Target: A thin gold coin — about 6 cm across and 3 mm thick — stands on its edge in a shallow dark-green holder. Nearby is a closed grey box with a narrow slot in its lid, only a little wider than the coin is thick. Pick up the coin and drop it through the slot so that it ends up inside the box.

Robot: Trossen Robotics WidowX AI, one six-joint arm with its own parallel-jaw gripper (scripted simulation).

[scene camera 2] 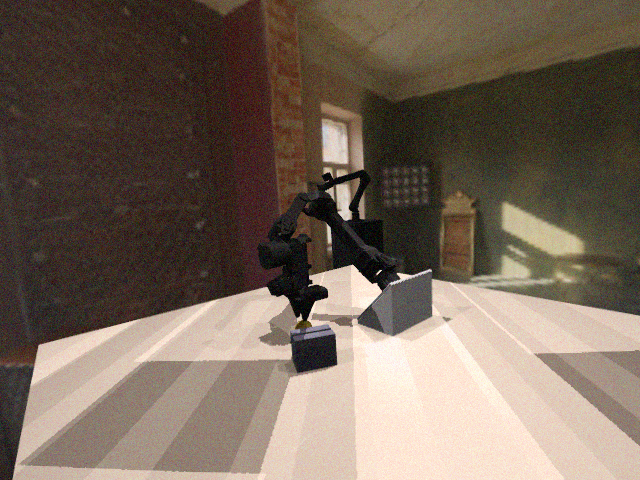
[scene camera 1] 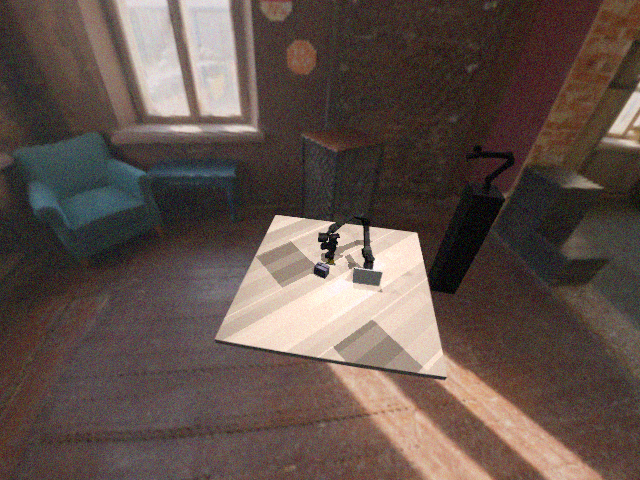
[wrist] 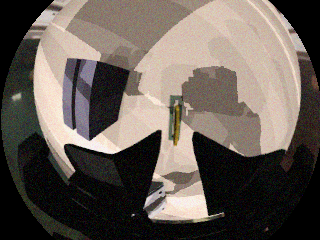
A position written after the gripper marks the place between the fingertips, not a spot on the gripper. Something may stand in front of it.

In view: the gripper (scene camera 2: 301, 319).
The gripper is seen too in the wrist view (wrist: 177, 134).
